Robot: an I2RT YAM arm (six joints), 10 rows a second.
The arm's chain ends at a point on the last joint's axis. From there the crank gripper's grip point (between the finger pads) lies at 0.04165 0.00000 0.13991 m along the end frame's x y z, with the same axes.
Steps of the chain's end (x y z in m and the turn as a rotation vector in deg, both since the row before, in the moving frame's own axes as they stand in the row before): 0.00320 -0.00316 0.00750 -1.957 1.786 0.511; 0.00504 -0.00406 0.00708 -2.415 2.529 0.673; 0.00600 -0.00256 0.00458 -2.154 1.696 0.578; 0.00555 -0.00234 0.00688 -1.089 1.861 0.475; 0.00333 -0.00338 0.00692 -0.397 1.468 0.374; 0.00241 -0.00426 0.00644 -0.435 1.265 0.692; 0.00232 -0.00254 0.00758 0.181 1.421 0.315; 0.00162 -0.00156 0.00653 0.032 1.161 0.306
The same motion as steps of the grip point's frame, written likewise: 0.00752 0.00199 0.00605 -1.957 1.786 0.511; 0.01113 0.00232 0.00497 -2.415 2.529 0.673; 0.01009 0.00312 0.00318 -2.154 1.696 0.578; 0.01006 0.00067 0.00543 -1.089 1.861 0.475; 0.00690 -0.00213 0.00580 -0.397 1.468 0.374; 0.00548 -0.00268 0.00548 -0.435 1.265 0.692; 0.00578 -0.00274 0.00650 0.181 1.421 0.315; 0.00445 -0.00141 0.00566 0.032 1.161 0.306
